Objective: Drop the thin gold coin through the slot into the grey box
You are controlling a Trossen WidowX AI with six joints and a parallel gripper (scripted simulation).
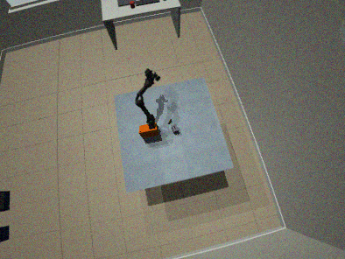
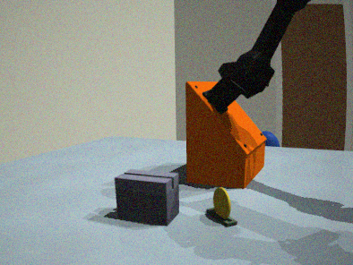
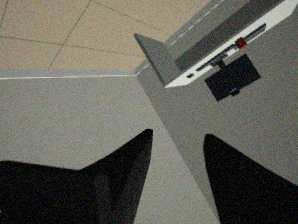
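Now: gripper tip 40 mm short of the gold coin, 540 mm to the left of it and 340 mm above it.
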